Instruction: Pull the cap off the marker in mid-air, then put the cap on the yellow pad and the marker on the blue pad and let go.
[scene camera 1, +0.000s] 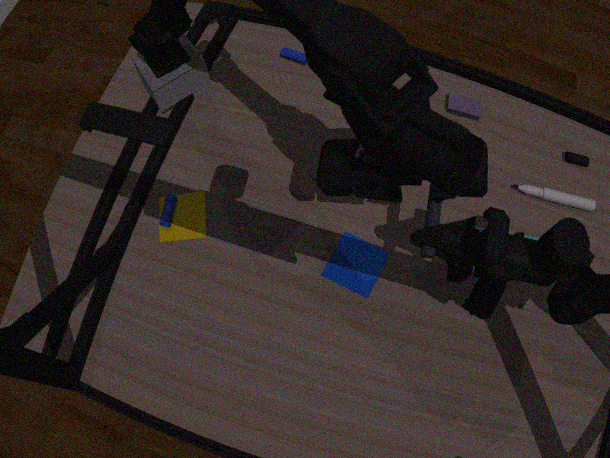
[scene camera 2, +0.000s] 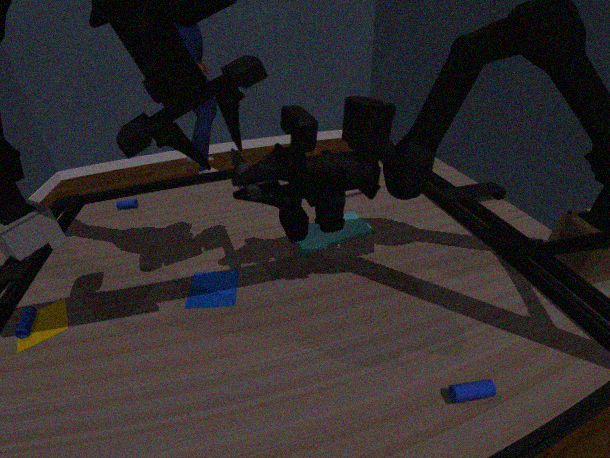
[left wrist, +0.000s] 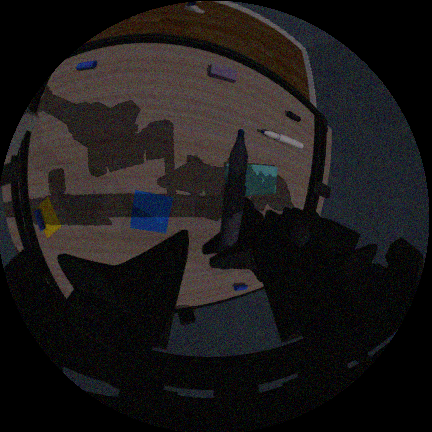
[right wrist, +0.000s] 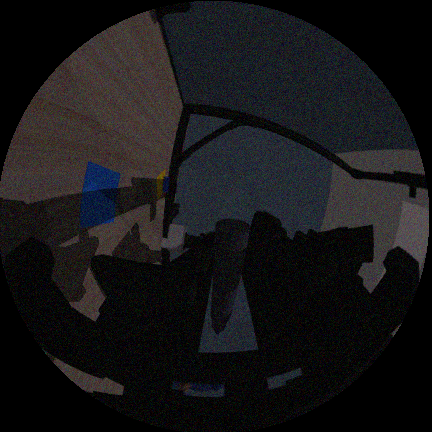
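Pixels of known places: left gripper, fingertip midpoint: (scene camera 1: 419, 199) (scene camera 2: 225, 159) (left wrist: 219, 234) (right wrist: 246, 277); right gripper, fingertip midpoint: (scene camera 1: 411, 236) (scene camera 2: 232, 189) (left wrist: 205, 255) (right wrist: 225, 237); left arm's base at its link origin: (scene camera 1: 166, 58) (scene camera 2: 15, 214) (right wrist: 184, 240); right arm's base at its link origin: (scene camera 2: 604, 223).
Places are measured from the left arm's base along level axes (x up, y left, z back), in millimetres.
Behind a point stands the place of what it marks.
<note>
A dark grey marker (scene camera 1: 433, 215) @[x 82, y 140, z -484 mm] (left wrist: 237, 185) @[x 86, y 169, z -453 mm] (right wrist: 230, 245) @[x 66, y 118, z -520 mm] shows its bare blue tip in the left wrist view. My right gripper (scene camera 2: 235, 185) @[x 70, y 105, z -487 mm] (left wrist: 205, 255) @[x 70, y 105, z -487 mm] is shut on it and holds it upright above the table. My left gripper (scene camera 2: 224, 158) @[x 98, y 132, z -461 mm] is partly open and empty, with its fingertips near the marker. A blue cap (scene camera 1: 168, 211) @[x -69, y -124, z -221 mm] (scene camera 2: 26, 322) @[x -72, y -124, z -226 mm] (left wrist: 39, 220) @[x -72, y -119, z -221 mm] lies on the yellow pad (scene camera 1: 192, 215) @[x -87, y -94, z -241 mm] (scene camera 2: 54, 317) @[x -87, y -93, z -240 mm] near its edge. The blue pad (scene camera 1: 356, 265) @[x -87, y 64, z -446 mm] (scene camera 2: 212, 290) @[x -87, y 61, z -446 mm] (left wrist: 151, 212) @[x -87, y 66, z -446 mm] (right wrist: 100, 195) @[x -87, y 65, z -446 mm] bears no object.
Other blue cylinders (scene camera 1: 293, 55) (scene camera 2: 472, 390) lie on the table. A white marker (scene camera 1: 560, 196) @[x -66, y 419, z -562 mm] (left wrist: 284, 139) @[x -67, y 407, z -553 mm], a black cap (scene camera 1: 576, 159) @[x -69, y 506, z -531 mm] (left wrist: 293, 116) @[x -69, y 502, z -528 mm] and a purple block (scene camera 1: 463, 106) @[x -73, y 383, z -332 mm] (left wrist: 223, 72) @[x -73, y 383, z -333 mm] lie apart. A teal block (scene camera 2: 335, 231) (left wrist: 261, 179) @[x -80, y 282, z -585 mm] lies below my right gripper.
</note>
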